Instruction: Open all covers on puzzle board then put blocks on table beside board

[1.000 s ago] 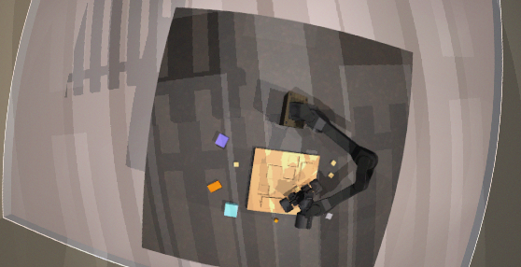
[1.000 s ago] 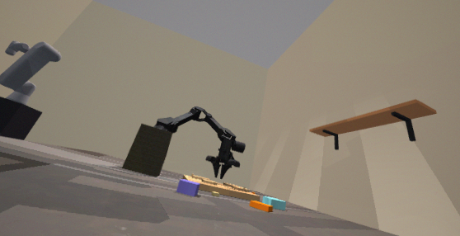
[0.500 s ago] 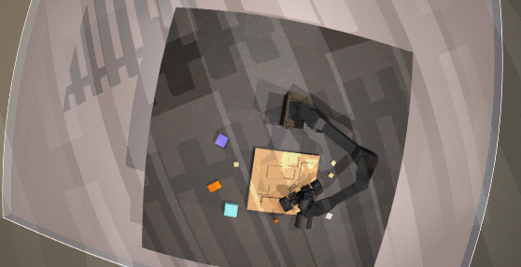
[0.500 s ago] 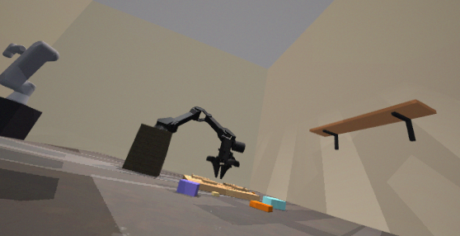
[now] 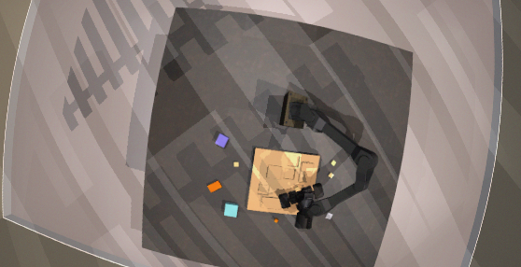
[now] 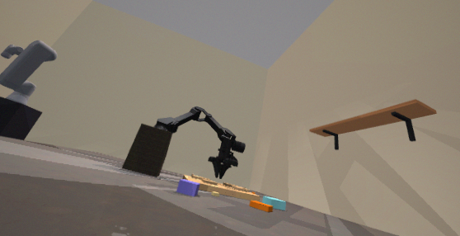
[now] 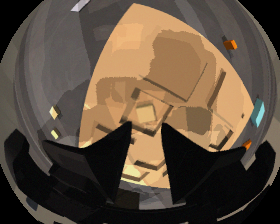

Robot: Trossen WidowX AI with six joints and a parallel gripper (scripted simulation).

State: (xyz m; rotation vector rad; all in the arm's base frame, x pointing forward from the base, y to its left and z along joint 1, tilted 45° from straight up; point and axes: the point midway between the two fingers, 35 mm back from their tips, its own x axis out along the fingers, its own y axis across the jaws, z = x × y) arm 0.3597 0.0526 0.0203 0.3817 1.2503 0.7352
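My gripper tip is now 2 cm past the puzzle board, 5 cm to the left of it and 3 cm above it. Round my gripper tip: cyan block (11 cm ahead, 30 cm to the right, 3 cm below); small grey piece (15 cm ahead, 18 cm to the left, 5 cm below); tiny orange piece (16 cm ahead, 9 cm to the right, 4 cm below).
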